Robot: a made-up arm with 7 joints. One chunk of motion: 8 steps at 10 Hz.
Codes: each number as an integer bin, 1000 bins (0 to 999) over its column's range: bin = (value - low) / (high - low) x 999, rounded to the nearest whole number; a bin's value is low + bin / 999 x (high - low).
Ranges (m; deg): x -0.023..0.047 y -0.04..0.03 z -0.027..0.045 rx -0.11..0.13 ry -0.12..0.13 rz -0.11..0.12
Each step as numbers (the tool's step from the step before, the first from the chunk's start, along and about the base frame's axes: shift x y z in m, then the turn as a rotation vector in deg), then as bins.
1 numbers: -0.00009 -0.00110 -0.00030 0.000 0.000 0.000
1 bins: 327 555 370 458 480 478
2 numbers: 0.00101 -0.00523 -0.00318 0.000 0.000 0.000
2 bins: 343 496 331 458 480 478
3 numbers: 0.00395 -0.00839 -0.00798 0.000 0.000 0.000
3 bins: 385 451 264 458 480 478
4 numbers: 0.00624 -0.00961 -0.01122 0.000 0.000 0.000
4 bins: 417 434 219 458 480 478
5 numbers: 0.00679 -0.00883 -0.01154 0.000 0.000 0.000
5 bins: 425 445 215 458 480 478
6 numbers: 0.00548 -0.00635 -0.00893 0.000 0.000 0.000
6 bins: 406 480 251 458 480 478
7 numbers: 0.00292 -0.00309 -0.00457 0.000 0.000 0.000
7 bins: 370 527 311 458 480 478
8 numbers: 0.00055 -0.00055 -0.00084 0.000 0.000 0.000
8 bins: 336 563 363 458 480 478
